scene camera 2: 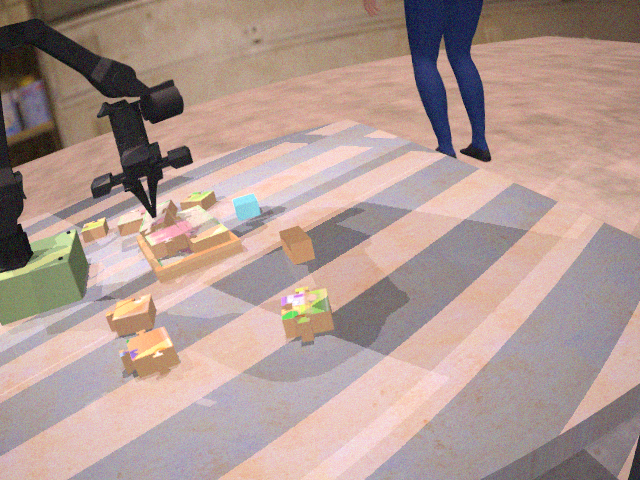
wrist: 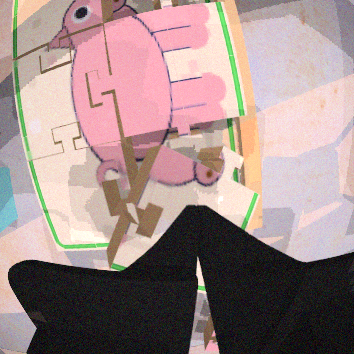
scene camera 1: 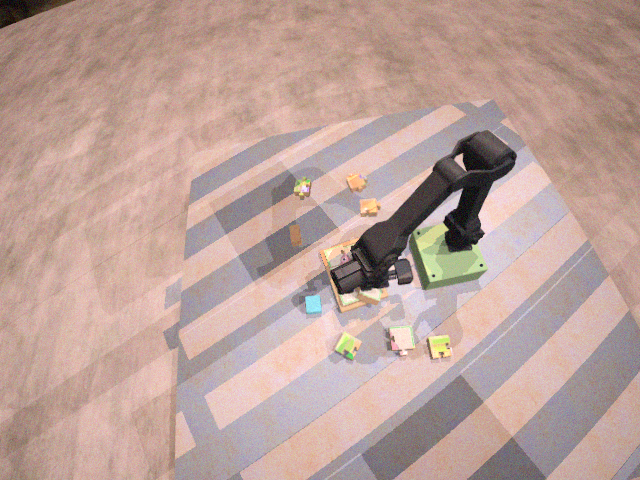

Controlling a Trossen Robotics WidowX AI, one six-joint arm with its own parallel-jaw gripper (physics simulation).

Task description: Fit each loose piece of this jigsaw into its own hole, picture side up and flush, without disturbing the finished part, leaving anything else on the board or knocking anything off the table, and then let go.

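Observation:
The jigsaw board [scene camera 1: 351, 307] [scene camera 2: 191, 264] [wrist: 253, 155] holds a pink animal picture on white with a green border. One piece [scene camera 1: 370, 296] [scene camera 2: 166, 215] [wrist: 229, 194] with a pink foot lies tilted and turned at the board's near-base corner, not flush. A large pink piece [scene camera 2: 166, 238] [wrist: 192, 65] beside it stands higher than its neighbours on one side. A loose white piece [scene camera 1: 403, 337] [scene camera 2: 130, 223] with pink and a green edge lies off the board. My gripper [scene camera 2: 153, 213] [wrist: 194, 214] is shut and empty, its tips over or at the tilted piece; contact cannot be told.
Green-patterned pieces [scene camera 1: 348, 346] [scene camera 1: 439, 346] [scene camera 1: 302, 188] [scene camera 2: 307, 312] and orange pieces [scene camera 1: 356, 181] [scene camera 1: 369, 207] [scene camera 2: 149, 350] [scene camera 2: 132, 313] lie around the board. A cyan block [scene camera 1: 313, 304] [scene camera 2: 246, 206] and a brown block [scene camera 1: 295, 235] [scene camera 2: 297, 244] stand near it. The arm stands on a green base [scene camera 1: 449, 263] [scene camera 2: 46, 279].

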